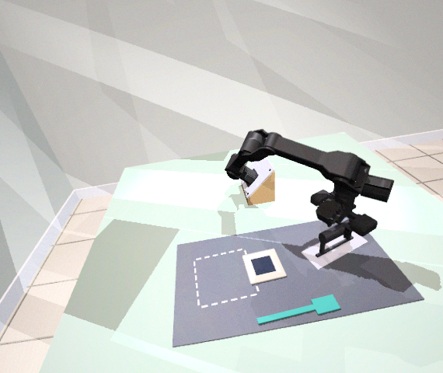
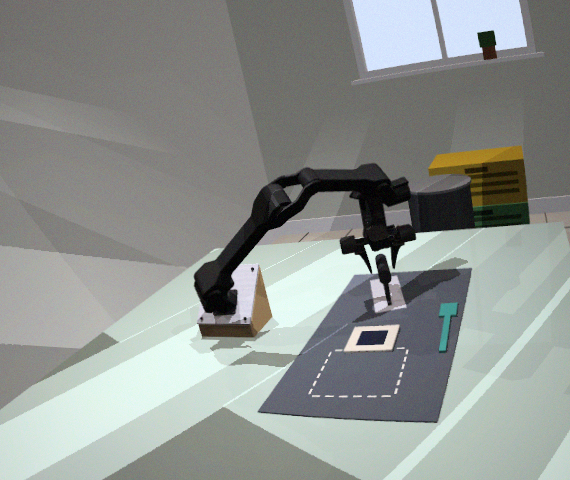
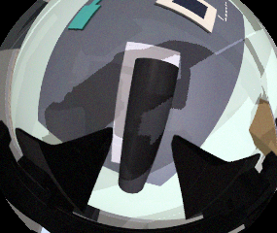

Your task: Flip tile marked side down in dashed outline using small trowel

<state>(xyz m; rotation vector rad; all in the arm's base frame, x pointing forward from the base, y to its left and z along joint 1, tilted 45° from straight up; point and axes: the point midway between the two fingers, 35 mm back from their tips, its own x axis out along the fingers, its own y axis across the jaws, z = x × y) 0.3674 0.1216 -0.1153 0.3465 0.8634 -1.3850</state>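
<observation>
My gripper tip is now 19 cm to the left of the dark mat, 8 cm above it and 3 cm short of it. Round my gripper tip: teal trowel (17 cm to the right, 17 cm ahead, 6 cm below); then tile (24 cm to the right, 6 cm below, 1 cm ahead).
</observation>
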